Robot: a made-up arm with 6 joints. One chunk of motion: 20 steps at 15 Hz.
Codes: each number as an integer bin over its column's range. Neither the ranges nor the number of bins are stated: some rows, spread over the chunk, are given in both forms.
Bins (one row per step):
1: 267 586 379 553 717 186
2: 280 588 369 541 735 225
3: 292 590 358 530 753 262
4: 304 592 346 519 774 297
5: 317 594 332 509 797 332
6: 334 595 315 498 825 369
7: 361 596 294 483 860 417
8: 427 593 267 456 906 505
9: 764 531 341 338 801 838
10: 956 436 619 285 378 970
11: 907 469 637 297 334 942
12: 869 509 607 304 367 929
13: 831 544 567 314 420 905
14: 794 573 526 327 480 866
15: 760 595 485 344 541 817
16: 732 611 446 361 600 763
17: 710 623 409 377 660 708
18: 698 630 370 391 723 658
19: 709 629 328 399 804 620
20: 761 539 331 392 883 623
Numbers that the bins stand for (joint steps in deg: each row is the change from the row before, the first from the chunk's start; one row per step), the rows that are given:
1: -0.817 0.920 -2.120 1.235 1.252 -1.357
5: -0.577 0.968 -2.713 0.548 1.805 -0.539
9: 1.571 0.589 -2.599 -2.122 1.832 2.297
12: 2.075 0.457 0.756 -2.653 -1.165 2.808
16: 1.417 1.070 -1.275 -1.763 0.444 1.877
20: 1.556 0.637 -2.725 -1.279 2.399 1.092
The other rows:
2: -0.755 0.932 -2.246 1.048 1.377 -1.139
3: -0.697 0.944 -2.385 0.876 1.501 -0.931
4: -0.639 0.956 -2.536 0.705 1.646 -0.735
6: -0.495 0.974 -2.927 0.377 1.998 -0.332
7: -0.365 0.980 -3.192 0.142 2.240 -0.062
8: -0.048 0.962 -3.532 -0.279 2.558 0.431
10: 2.493 0.019 0.907 -2.950 -1.089 3.037
11: 2.258 0.217 1.134 -2.762 -1.393 2.880
13: 1.893 0.667 0.251 -2.497 -0.799 2.673
14: 1.715 0.841 -0.266 -2.294 -0.385 2.454
15: 1.552 0.974 -0.783 -2.028 0.037 2.180
17: 1.311 1.142 -1.741 -1.513 0.859 1.569
18: 1.254 1.184 -2.233 -1.294 1.294 1.288
19: 1.307 1.178 -2.763 -1.169 1.853 1.075

